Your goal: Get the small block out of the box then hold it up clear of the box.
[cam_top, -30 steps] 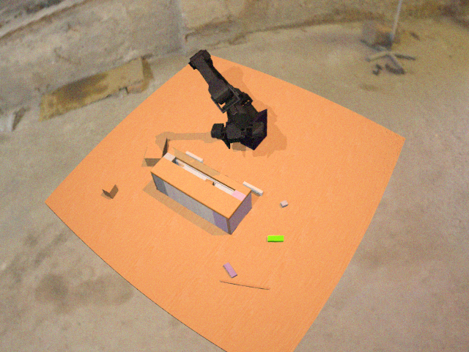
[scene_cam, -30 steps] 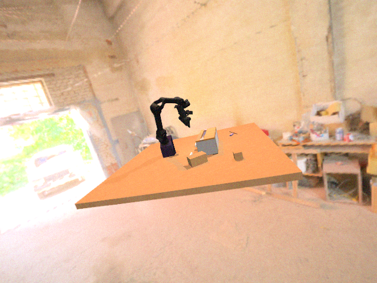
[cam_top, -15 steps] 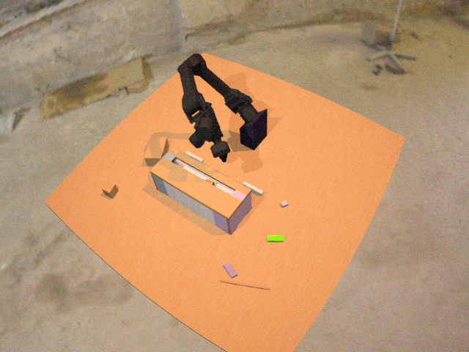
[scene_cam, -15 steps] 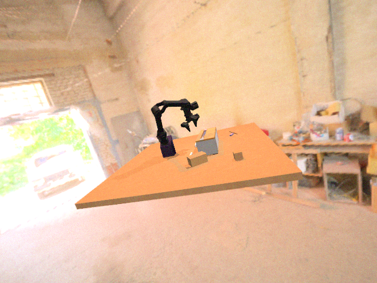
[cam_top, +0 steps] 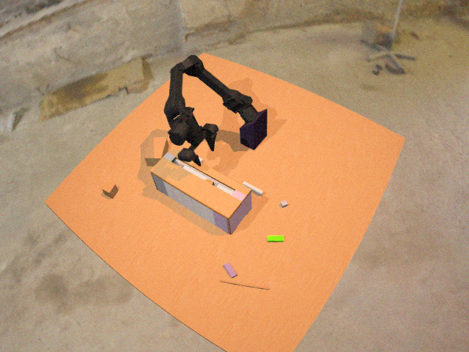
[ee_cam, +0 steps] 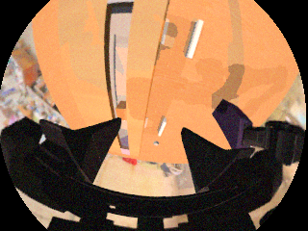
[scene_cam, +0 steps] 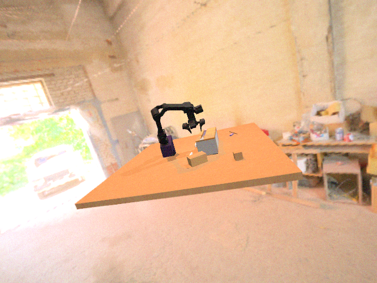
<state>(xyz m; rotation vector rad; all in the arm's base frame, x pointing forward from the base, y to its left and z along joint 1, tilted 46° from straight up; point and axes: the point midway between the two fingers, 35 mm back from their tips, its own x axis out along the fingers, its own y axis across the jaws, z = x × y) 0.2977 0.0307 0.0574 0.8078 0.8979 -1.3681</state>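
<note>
My gripper tip is now 40 mm short of the long box, 20 mm to the right of it and 90 mm above it. Round my gripper tip: thin rod (290 mm ahead, 380 mm to the left, 150 mm below); then small brown block (300 mm ahead, 340 mm to the right, 130 mm below); then lilac flat piece (270 mm ahead, 300 mm to the left, 150 mm below).
</note>
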